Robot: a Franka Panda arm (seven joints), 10 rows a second.
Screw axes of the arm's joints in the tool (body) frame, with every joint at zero. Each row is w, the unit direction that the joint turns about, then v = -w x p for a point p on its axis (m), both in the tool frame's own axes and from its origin. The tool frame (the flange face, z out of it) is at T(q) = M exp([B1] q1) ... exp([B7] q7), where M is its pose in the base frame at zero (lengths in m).
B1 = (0, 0, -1, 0, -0.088, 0)
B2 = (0, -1, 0, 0.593, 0, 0.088)
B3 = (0, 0, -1, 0, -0.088, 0)
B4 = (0, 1, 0, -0.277, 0, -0.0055)
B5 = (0, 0, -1, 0, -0.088, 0)
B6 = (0, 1, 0, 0.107, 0, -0.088)
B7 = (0, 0, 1, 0, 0, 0)
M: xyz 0.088 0 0.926 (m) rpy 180 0 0 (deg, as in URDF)
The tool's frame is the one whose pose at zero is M.
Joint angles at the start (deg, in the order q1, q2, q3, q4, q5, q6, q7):
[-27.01, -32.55, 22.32, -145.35, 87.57, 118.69, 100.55]
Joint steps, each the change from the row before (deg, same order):
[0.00, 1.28, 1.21, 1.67, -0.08, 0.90, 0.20]
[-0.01, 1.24, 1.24, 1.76, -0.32, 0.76, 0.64]
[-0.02, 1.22, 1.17, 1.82, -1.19, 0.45, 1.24]
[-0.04, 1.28, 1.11, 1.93, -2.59, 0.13, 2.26]
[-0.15, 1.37, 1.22, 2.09, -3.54, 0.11, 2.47]
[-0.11, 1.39, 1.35, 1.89, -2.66, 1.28, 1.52]
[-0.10, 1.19, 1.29, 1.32, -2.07, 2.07, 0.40]
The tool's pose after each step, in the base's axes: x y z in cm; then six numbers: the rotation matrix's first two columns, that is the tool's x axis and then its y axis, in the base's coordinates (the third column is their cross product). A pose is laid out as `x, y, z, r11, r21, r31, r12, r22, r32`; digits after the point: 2 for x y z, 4 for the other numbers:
42.56, 3.63, 49.47, -0.5679, -0.0590, -0.8210, -0.6362, 0.6643, 0.3923
43.37, 4.51, 49.93, -0.5681, -0.0717, -0.8198, -0.6429, 0.6606, 0.3877
44.13, 5.43, 50.39, -0.5753, -0.0915, -0.8128, -0.6495, 0.6551, 0.3859
44.84, 6.37, 50.80, -0.5942, -0.1225, -0.7949, -0.6532, 0.6501, 0.3881
45.57, 7.32, 51.21, -0.6131, -0.1664, -0.7723, -0.6583, 0.6480, 0.3831
46.36, 8.16, 51.55, -0.6182, -0.2024, -0.7595, -0.6619, 0.6551, 0.3643
47.04, 8.75, 51.66, -0.6117, -0.2361, -0.7550, -0.6667, 0.6676, 0.3314

